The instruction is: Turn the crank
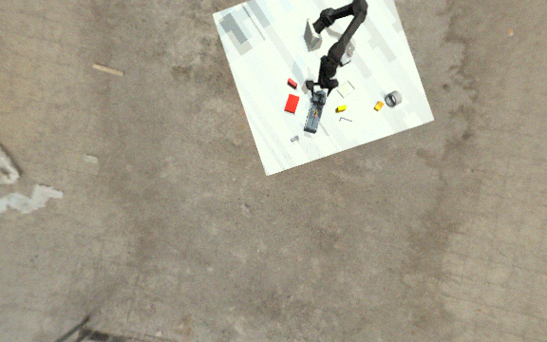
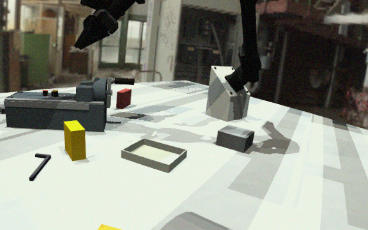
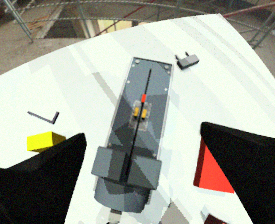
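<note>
Now: gripper tip 9 cm to the right of the dark crank handle, 9 cm past it and 8 cm above it. From my gripper tip the other things lie so: flat red block 18 cm below, 13 cm to the right, 10 cm behind; red pointer 12 cm below, 7 cm ahead, 4 cm to the right; yellow block 17 cm to the left, 17 cm below, 10 cm ahead.
</note>
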